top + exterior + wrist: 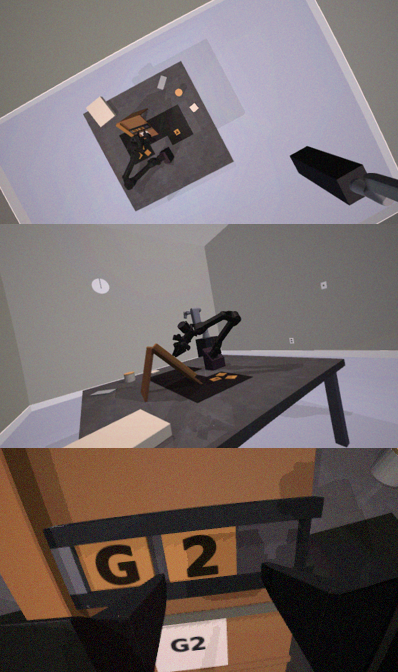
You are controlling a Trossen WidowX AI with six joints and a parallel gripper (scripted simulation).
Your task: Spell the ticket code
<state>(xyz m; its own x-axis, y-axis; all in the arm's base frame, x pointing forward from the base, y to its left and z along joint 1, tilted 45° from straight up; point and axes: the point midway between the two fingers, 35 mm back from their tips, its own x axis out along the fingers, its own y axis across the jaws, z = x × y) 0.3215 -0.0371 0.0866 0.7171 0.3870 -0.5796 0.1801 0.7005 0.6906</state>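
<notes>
My gripper tip is 30 mm short of the letter tile and 20 mm above it. Round my gripper tip: grey card 390 mm to the right, 380 mm ahead, 170 mm below; white ticket 100 mm below, 30 mm to the left, 30 mm behind; black mat 170 mm below, 140 mm behind, 30 mm to the right.
</notes>
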